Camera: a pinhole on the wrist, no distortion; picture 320 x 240 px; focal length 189.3 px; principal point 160.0 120.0 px. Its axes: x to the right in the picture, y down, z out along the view. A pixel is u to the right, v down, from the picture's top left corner.
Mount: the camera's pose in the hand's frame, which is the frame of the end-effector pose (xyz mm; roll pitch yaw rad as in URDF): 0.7 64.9 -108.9 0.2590 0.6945 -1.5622
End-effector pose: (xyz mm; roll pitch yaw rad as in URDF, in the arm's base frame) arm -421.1 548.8 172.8 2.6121 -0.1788 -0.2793
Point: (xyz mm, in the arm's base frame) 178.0 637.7 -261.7
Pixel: outside the picture
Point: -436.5 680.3 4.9
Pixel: 205.5 117.8
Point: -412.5 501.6 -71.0
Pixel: 105.0 156.6
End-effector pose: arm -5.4 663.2 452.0 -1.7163 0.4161 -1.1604
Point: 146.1 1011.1 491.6
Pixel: 47.8 39.2
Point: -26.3 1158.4 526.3
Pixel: outside the picture
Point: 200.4 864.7 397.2
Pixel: 16.4 125.0
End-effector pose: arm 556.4 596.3 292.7 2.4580 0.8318 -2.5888
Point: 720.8 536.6 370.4
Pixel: 280.3 27.8
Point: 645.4 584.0 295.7
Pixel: 198.0 115.5
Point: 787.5 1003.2 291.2
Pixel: 61.9 57.8
